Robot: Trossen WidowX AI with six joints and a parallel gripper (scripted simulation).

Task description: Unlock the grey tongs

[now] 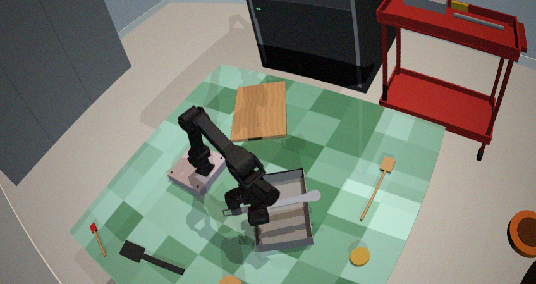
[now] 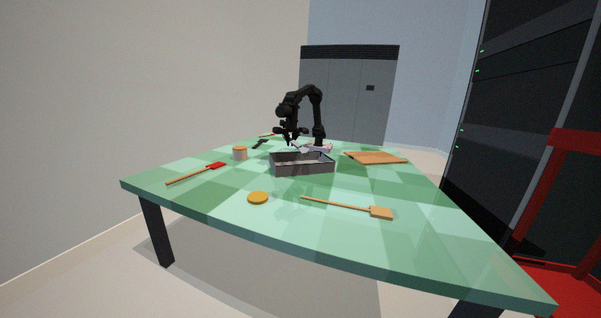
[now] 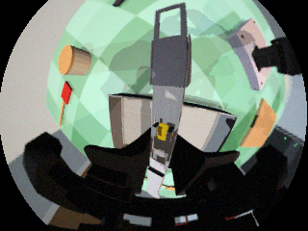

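Now: the yellow lock piece 20 mm behind my gripper tip, 10 mm to the right of it and 40 mm above it. From my gripper tip the other things lie so: black spatula (350 mm behind, 360 mm to the right, 100 mm below); then wooden board (330 mm behind, 520 mm to the left, 90 mm below); then roasting tin (30 mm ahead, 70 mm to the left, 70 mm below).
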